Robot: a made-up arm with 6 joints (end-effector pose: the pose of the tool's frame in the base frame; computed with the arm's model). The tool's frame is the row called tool.
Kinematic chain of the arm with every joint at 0, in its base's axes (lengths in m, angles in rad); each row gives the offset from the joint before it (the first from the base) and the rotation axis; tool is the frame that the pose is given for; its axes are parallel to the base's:
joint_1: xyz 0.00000 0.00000 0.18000 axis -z
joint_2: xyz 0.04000 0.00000 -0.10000 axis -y
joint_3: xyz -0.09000 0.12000 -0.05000 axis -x
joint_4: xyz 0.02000 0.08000 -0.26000 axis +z
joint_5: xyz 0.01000 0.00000 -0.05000 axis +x
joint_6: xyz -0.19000 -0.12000 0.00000 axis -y
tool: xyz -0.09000 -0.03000 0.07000
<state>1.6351 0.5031 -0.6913 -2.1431 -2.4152 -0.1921</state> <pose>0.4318 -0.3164 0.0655 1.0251 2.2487 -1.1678</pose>
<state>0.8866 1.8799 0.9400 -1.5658 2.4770 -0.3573</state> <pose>0.3232 -0.5196 0.2474 -0.7421 -2.4433 1.4346</pose>
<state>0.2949 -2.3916 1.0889 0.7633 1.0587 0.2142</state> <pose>0.0315 -0.3667 0.2605 0.8884 2.7009 0.1130</pose>
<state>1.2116 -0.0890 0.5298 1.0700 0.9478 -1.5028</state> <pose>-0.1370 -0.0829 -0.2444 0.9372 1.8140 0.3256</pose>
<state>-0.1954 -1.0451 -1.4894 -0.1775 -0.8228 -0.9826</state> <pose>-0.1017 0.2345 0.3055 0.6008 2.1684 -0.0096</pose>
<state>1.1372 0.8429 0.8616 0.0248 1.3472 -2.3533</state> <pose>-0.0903 -0.2896 -0.2665 0.7793 1.2694 -0.3850</pose>
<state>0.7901 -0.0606 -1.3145 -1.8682 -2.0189 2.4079</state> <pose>0.2100 0.2197 0.2369 -0.1505 -0.3869 -0.3339</pose>
